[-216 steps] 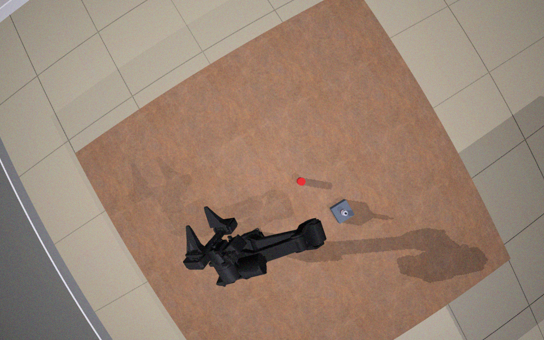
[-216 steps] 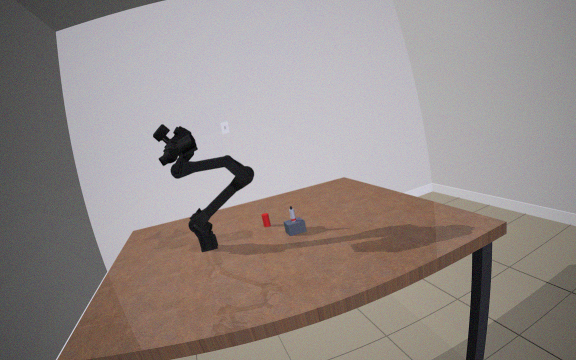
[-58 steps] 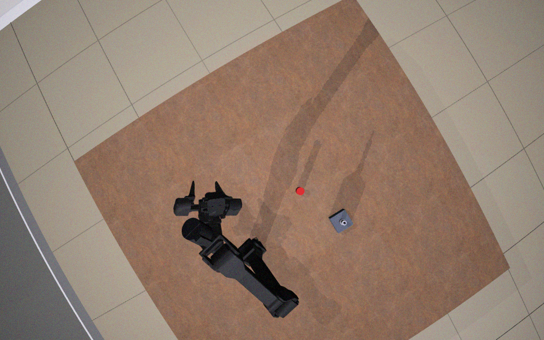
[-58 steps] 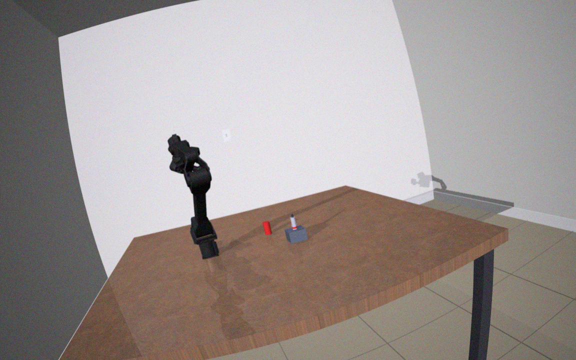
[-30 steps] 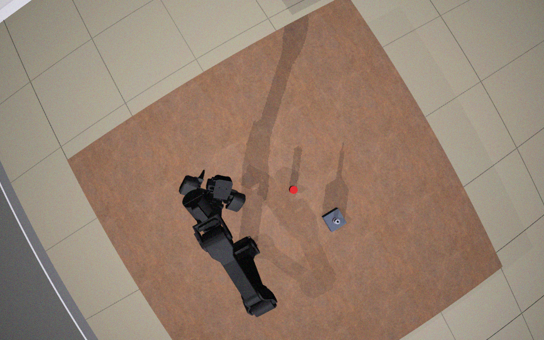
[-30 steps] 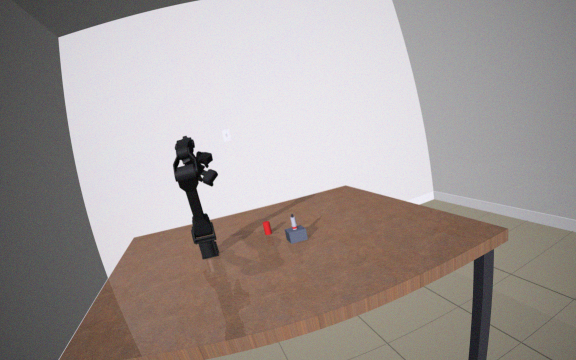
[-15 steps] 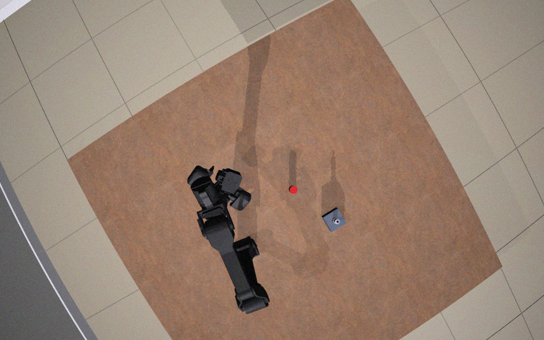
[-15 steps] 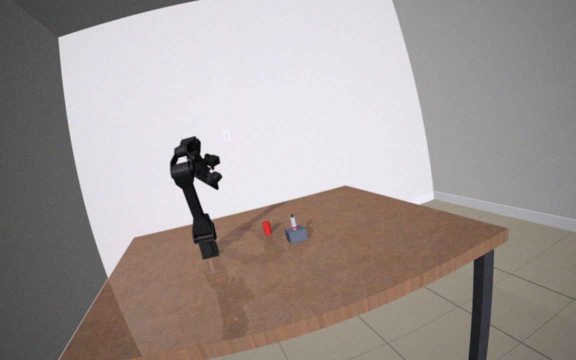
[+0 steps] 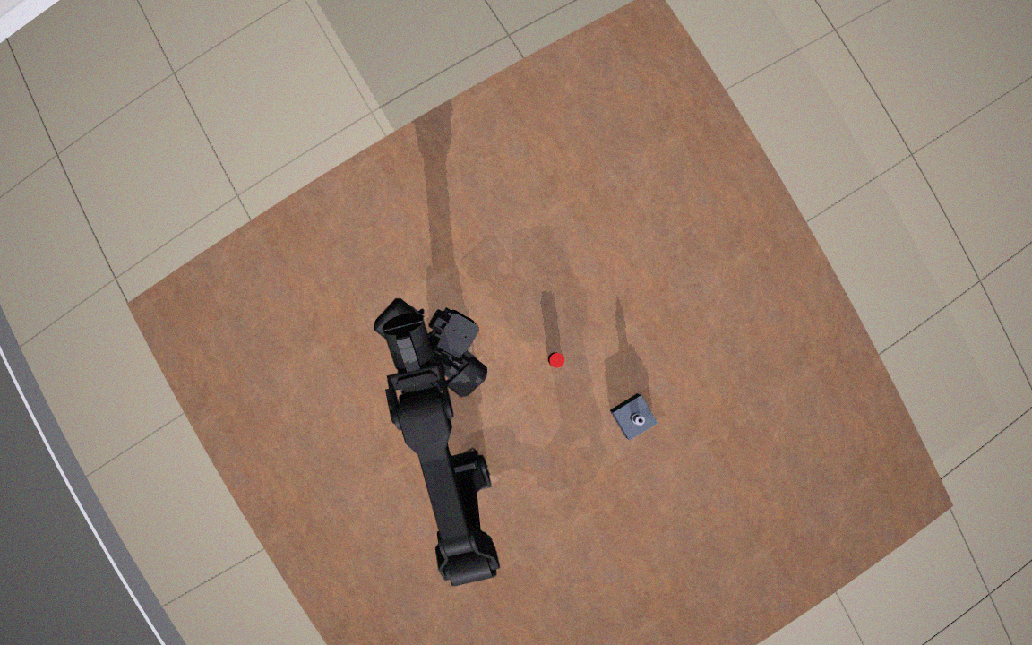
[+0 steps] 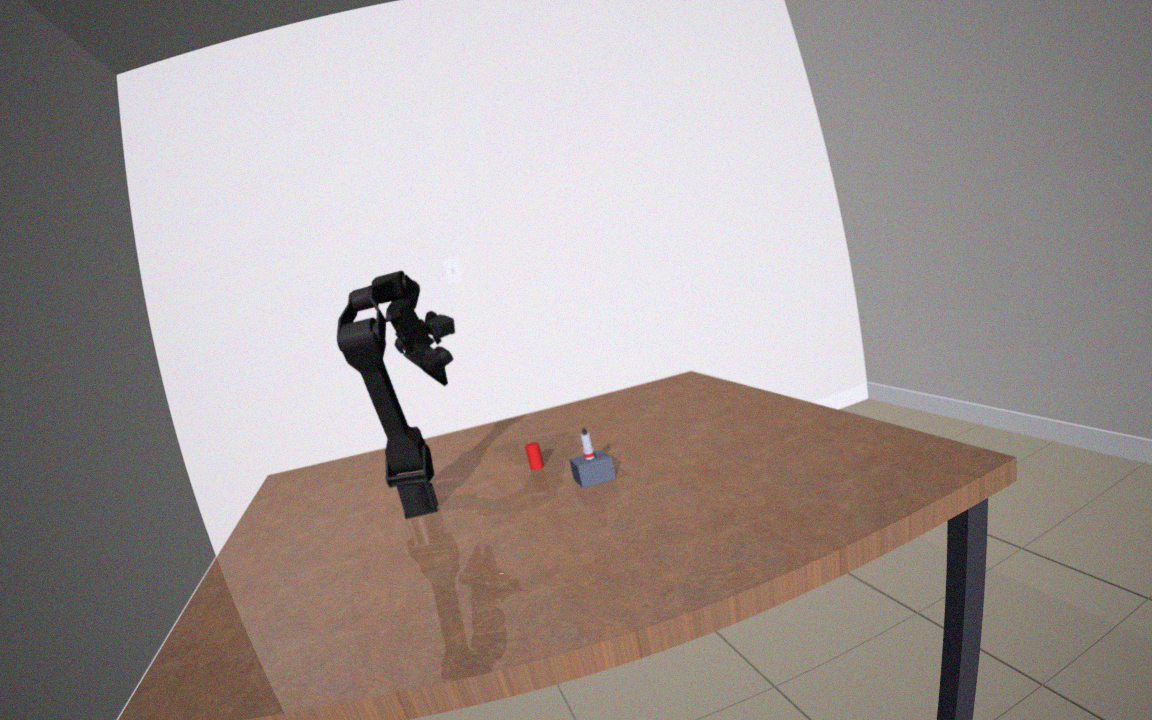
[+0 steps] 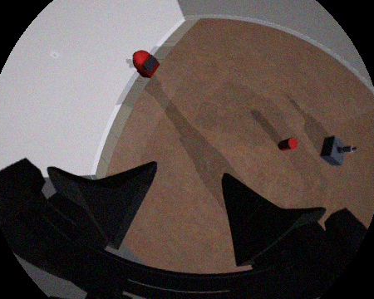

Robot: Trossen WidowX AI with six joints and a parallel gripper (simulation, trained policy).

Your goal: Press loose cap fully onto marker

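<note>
The red cap lies 18 cm below my gripper tip, 16 cm to the right of it and 15 cm ahead of it. Also, from my gripper tip: grey holder block (34 cm to the right, 22 cm ahead, 18 cm below).
</note>
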